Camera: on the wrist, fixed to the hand. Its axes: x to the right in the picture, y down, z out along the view.
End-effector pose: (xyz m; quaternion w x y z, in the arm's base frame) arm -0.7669 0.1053 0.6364 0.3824 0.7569 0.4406 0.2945
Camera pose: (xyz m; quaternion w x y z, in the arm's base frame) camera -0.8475 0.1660 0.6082 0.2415 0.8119 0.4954 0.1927
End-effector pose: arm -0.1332 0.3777 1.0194 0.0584 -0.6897 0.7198 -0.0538
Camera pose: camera -0.0670 0.3583 1.0982 0.1940 -0.6773 0.6858 -0.1825
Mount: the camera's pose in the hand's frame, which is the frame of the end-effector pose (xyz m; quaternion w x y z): 0.0158 -0.0786 -0.0674 0.9819 0.1887 -0.0102 -0.0147
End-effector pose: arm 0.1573 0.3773 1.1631 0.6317 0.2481 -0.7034 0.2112
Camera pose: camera 0.2573 0.3552 1.1851 0.5694 0.3753 -0.6536 0.3283
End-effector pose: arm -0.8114 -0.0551 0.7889 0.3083 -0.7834 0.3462 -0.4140
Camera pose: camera -0.8403 -0.0361 0.8878 0.4480 -0.7203 0.2471 -0.4684
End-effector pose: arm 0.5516 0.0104 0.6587 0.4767 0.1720 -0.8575 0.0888
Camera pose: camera 0.6268 -0.0443 0.7069 0.4282 0.2723 -0.8275 0.2402
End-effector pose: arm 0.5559 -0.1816 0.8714 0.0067 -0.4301 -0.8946 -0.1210
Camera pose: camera 0.4791 -0.2317 0.9221 0.0768 -0.4091 -0.9076 0.0543
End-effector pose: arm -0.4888 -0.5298 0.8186 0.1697 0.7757 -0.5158 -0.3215
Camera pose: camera -0.3849 -0.5165 0.8163 0.0103 0.7980 -0.5575 -0.2288
